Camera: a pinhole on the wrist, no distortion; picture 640 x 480 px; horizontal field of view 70.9 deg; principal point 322.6 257.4 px. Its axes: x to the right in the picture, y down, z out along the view. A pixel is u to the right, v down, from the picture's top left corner.
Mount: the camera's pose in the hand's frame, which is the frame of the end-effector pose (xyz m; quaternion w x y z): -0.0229 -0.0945 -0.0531 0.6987 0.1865 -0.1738 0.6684
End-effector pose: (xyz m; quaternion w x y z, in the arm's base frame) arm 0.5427 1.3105 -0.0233 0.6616 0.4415 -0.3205 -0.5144
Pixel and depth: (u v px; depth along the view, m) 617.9 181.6 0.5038
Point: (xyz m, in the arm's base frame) 0.0615 1.0894 0.1419
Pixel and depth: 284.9 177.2 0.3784
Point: 0.2039 1.1757 -0.2044
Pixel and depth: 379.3 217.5 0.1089
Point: 0.4429 1.2987 -0.1283
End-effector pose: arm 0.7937 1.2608 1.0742 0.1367 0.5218 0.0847 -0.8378
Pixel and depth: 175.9 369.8 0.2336
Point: 0.6444 1.4996 1.1991
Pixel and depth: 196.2 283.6 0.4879
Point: 0.4133 1.6116 1.2571
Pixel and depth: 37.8 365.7 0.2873
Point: 0.6176 1.6152 1.2106
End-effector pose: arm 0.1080 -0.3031 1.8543 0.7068 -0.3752 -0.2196 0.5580
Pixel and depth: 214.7 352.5 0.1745
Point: 0.1678 -0.3589 2.0773
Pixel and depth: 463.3 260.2 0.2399
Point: 0.0541 -0.2807 2.0905
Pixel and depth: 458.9 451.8 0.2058
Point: 0.0481 -0.3736 2.0723
